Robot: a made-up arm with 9 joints. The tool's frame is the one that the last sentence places.
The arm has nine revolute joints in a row. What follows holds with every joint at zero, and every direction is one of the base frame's. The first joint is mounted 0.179 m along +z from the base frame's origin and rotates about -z. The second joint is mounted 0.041 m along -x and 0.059 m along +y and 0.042 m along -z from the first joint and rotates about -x. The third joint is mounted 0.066 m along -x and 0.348 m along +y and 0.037 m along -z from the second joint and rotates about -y. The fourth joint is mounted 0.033 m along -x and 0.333 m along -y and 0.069 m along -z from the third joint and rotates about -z. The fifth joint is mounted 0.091 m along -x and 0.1 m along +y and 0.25 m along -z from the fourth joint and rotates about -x. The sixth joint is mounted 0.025 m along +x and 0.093 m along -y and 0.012 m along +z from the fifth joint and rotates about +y. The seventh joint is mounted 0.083 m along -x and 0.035 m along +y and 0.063 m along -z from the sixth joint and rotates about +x. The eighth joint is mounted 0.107 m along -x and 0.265 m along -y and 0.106 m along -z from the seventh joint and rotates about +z. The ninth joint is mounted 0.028 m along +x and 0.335 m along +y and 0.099 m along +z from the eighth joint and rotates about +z. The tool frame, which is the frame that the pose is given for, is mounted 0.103 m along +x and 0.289 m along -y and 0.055 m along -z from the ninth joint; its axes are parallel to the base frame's.
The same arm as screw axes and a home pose.
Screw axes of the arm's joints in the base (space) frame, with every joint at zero. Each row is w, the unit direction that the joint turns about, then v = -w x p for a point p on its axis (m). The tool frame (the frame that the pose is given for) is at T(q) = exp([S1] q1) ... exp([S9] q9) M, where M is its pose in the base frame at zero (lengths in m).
S1: w 0 0 -1 v 0.0000 0.0000 0.0000
S2: w -1 0 0 v 0.0000 -0.1370 0.0590
S3: w 0 -1 0 v 0.1000 0.0000 0.1070
S4: w 0 0 -1 v -0.0740 -0.1400 0.0000
S5: w -1 0 0 v 0.0000 0.2190 0.1740
S6: w 0 1 0 v 0.2070 0.0000 -0.2060
S7: w 1 0 0 v 0.0000 -0.2700 -0.1160
S8: w 0 0 1 v -0.1490 0.3960 0.0000
S9: w 0 0 1 v 0.1860 0.3680 0.0000
M: xyz -0.2650 -0.1030 -0.3320 (m) quaternion w x y z 1 0 0 0

